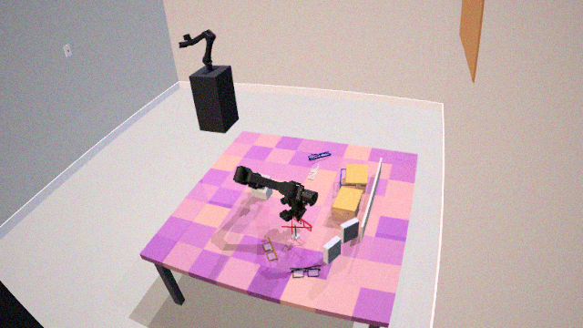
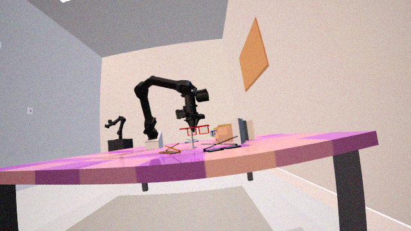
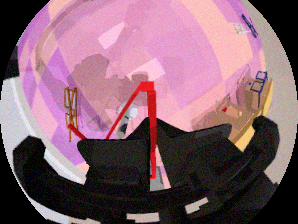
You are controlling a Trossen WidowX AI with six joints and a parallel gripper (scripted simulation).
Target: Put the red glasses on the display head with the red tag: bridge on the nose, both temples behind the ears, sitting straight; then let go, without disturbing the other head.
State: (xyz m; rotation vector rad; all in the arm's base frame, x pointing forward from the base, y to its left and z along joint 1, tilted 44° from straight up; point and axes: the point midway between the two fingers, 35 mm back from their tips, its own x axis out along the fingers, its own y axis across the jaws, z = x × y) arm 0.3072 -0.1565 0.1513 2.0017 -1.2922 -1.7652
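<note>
My gripper tip is now 50 mm above the small post, 40 mm to the left of it and 10 mm past it. The rest, counted from my gripper tip: white panel (320 mm ahead, 310 mm to the left, 20 mm below); tan display head (200 mm to the left, 180 mm ahead, 20 mm below).
</note>
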